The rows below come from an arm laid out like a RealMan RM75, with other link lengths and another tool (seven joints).
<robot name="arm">
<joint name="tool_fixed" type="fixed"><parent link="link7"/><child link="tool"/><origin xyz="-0.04 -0.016 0.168" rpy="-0.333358 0 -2.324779"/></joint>
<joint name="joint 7" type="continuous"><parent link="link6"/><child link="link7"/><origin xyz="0 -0.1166 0" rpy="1.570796 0 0"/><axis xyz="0 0 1"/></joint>
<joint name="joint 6" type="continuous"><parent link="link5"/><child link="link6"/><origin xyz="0 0 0" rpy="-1.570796 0 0"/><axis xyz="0 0 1"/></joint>
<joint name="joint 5" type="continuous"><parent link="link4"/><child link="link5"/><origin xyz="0 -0.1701 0" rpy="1.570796 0 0"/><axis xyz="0 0 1"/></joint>
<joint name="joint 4" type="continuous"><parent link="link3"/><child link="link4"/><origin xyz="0 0 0" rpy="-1.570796 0 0"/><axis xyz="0 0 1"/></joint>
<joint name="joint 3" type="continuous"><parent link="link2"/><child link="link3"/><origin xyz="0 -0.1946 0" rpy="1.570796 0 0"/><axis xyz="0 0 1"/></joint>
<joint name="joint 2" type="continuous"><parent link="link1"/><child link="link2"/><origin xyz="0 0 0" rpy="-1.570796 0 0"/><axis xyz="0 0 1"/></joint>
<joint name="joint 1" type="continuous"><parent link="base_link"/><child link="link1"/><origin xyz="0 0 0.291"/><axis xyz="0 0 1"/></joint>
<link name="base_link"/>
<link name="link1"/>
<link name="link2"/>
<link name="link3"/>
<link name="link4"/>
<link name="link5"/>
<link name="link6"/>
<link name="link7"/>
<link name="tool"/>
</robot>
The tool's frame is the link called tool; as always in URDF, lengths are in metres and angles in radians. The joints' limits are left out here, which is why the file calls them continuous.
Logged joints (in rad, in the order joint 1, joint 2, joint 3, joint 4, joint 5, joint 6, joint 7), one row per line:
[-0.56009, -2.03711, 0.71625, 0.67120, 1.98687, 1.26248, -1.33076]
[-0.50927, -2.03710, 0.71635, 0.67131, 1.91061, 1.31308, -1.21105]
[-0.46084, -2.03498, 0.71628, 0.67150, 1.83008, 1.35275, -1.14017]
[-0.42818, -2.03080, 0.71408, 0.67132, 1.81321, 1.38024, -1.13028]
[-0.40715, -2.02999, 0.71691, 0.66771, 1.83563, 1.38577, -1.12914]
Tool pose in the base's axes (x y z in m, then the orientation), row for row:
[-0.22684, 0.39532, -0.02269, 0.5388, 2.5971, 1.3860]
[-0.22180, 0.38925, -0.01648, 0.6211, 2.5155, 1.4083]
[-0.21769, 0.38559, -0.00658, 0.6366, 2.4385, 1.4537]
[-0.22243, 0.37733, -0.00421, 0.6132, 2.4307, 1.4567]
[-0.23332, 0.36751, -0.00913, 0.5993, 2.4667, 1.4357]
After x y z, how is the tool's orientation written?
As a rotation vector, in radians.
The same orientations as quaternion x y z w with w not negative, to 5 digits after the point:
[0.17954, 0.86541, 0.46184, 0.07438]
[0.20964, 0.84904, 0.47533, 0.09613]
[0.21733, 0.83250, 0.49629, 0.11582]
[0.20995, 0.83222, 0.49874, 0.12082]
[0.20420, 0.84046, 0.48918, 0.11239]

